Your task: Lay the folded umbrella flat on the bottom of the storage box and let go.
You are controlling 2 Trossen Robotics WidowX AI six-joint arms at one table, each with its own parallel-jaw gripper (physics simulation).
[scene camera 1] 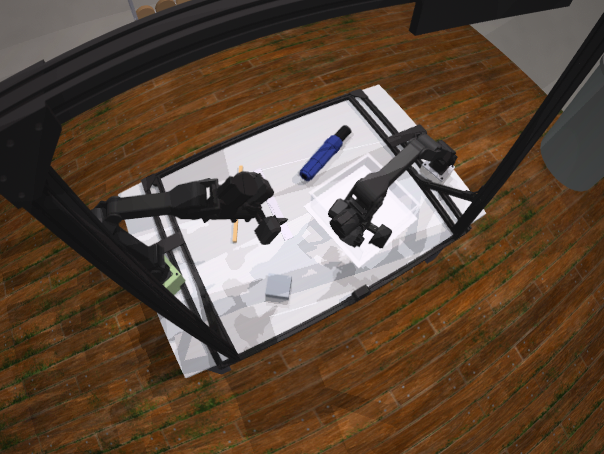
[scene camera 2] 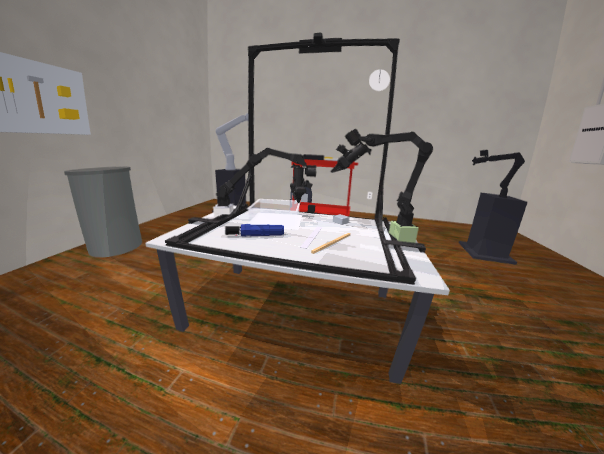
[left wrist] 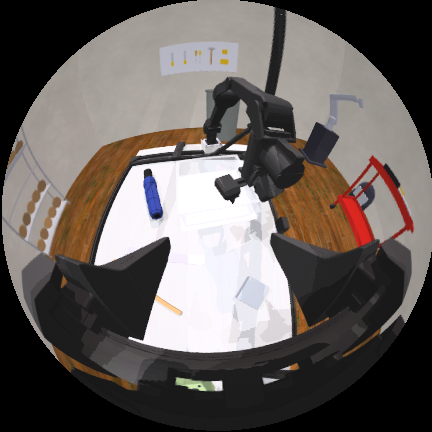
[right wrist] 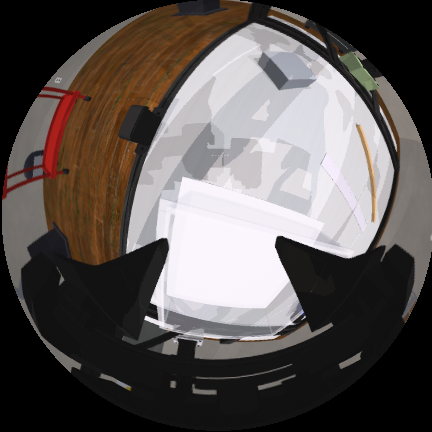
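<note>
The folded blue umbrella (scene camera 1: 322, 156) (scene camera 2: 262, 230) (left wrist: 152, 195) with a black handle lies flat on the table beside the storage box. The clear, white-bottomed storage box (scene camera 1: 397, 212) (scene camera 2: 275, 204) (left wrist: 200, 192) (right wrist: 225, 270) stands on the table, its bottom bare where it shows. My right gripper (scene camera 1: 369, 240) (scene camera 2: 300, 199) (right wrist: 222, 242) is open and empty above the box, its arm hiding part of it in scene camera 1. My left gripper (scene camera 1: 280, 224) (scene camera 2: 334, 170) (left wrist: 220, 240) is open and empty, raised above the table, left of the box in scene camera 1.
A grey block (scene camera 1: 278, 286) (scene camera 2: 341, 219) (left wrist: 252, 292) (right wrist: 287, 70) and an orange stick (scene camera 1: 234, 232) (scene camera 2: 331, 243) (left wrist: 168, 305) (right wrist: 370, 175) lie on the table. A thin pale strip (right wrist: 342, 190) lies between stick and box. Black frame bars run along the table's edges.
</note>
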